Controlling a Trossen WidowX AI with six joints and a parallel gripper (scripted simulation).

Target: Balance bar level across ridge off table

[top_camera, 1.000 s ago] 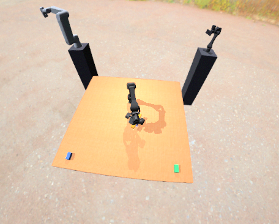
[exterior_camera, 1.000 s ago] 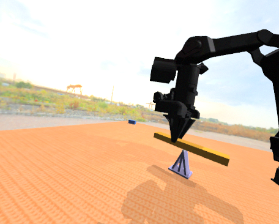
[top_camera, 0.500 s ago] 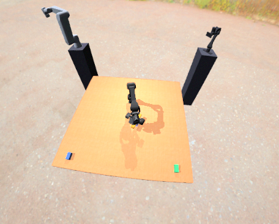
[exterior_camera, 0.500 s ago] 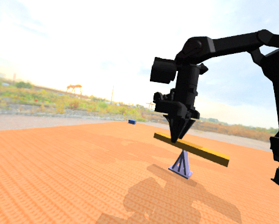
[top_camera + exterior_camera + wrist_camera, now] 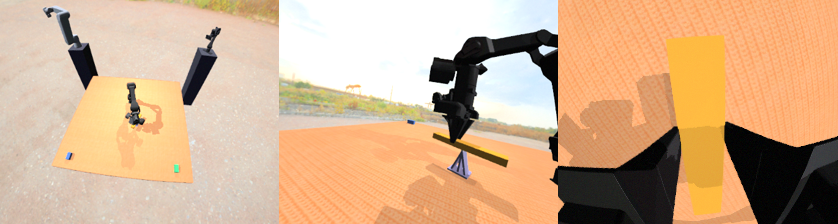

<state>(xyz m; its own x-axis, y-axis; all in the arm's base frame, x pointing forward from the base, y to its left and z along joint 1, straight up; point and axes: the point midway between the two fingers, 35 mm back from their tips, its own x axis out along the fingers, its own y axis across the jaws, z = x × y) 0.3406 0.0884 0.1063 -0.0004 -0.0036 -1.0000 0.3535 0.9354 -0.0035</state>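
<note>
The yellow bar lies 3 cm behind my gripper tip and 1 cm to the left of it. From my gripper tip the other things lie so: green block (41 cm to the left, 40 cm ahead, 6 cm below); blue block (59 cm to the right, 40 cm ahead, 6 cm below); pale purple wedge-shaped ridge (4 cm below, 3 cm behind, 1 cm to the left).
</note>
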